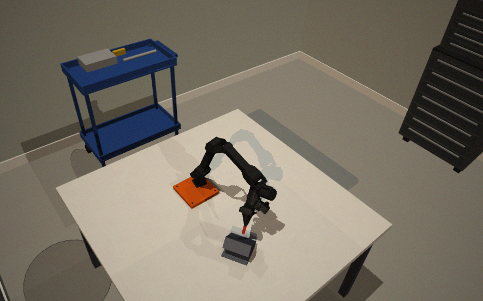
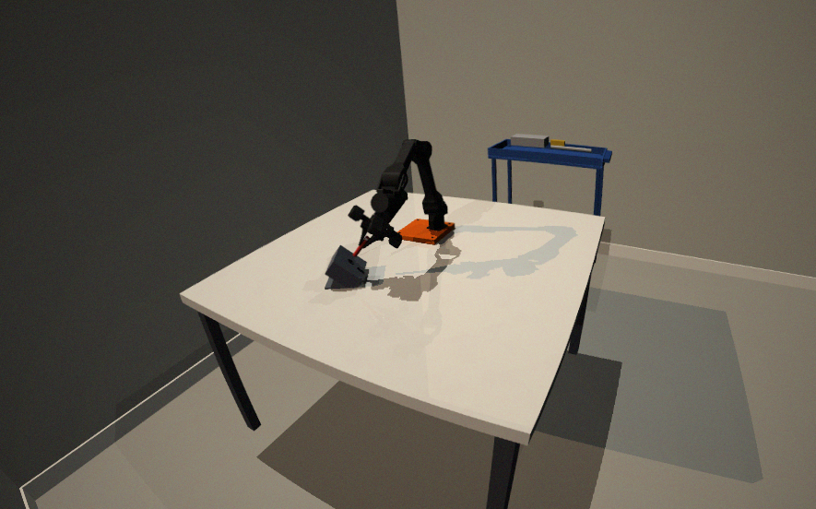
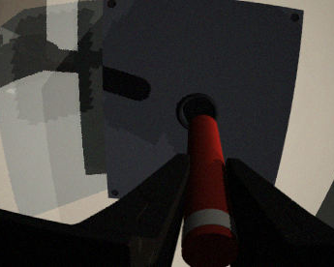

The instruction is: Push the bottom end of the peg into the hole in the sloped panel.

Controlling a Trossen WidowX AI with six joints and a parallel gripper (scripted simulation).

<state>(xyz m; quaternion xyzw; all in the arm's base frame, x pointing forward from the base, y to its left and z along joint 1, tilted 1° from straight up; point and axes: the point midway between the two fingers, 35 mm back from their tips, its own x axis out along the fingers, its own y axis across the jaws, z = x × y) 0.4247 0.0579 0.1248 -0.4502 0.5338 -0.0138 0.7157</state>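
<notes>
Right now my gripper tip is 4 cm short of the dark grey sloped panel, 5 cm to the left of it and 7 cm above it.
</notes>
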